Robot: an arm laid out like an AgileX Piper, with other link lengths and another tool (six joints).
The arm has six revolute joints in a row. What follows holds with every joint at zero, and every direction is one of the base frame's.
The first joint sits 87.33 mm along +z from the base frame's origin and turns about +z.
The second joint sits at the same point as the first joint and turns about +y.
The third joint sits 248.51 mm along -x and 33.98 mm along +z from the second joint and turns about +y.
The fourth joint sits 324.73 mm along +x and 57.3 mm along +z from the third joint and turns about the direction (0.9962, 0, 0.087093).
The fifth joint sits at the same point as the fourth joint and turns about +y.
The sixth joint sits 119.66 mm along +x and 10.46 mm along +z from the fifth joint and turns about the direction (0.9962, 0, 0.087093).
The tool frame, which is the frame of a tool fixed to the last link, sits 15.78 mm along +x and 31 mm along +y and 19.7 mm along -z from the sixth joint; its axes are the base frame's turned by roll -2.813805, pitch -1.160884 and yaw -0.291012 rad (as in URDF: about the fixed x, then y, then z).
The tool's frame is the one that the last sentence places.
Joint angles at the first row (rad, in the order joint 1, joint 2, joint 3, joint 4, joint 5, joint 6):
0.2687, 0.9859, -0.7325, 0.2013, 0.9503, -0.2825
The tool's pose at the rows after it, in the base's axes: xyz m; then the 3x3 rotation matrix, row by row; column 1 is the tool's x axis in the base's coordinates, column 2 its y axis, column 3 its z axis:
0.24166 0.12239 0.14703; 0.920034 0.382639 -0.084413; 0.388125 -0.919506 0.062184; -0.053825 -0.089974 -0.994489
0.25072 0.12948 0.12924; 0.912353 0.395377 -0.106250; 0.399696 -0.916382 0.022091; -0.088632 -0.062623 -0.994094
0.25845 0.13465 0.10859; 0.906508 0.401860 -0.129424; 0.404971 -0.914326 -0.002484; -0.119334 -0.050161 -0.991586
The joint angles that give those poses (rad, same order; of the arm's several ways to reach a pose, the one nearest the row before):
0.3116, 1.0756, -0.7619, 0.1447, 0.9311, -0.2546
0.3412, 1.1580, -0.7760, 0.1066, 0.8932, -0.2336
0.3563, 1.2373, -0.7800, 0.0898, 0.8470, -0.2254

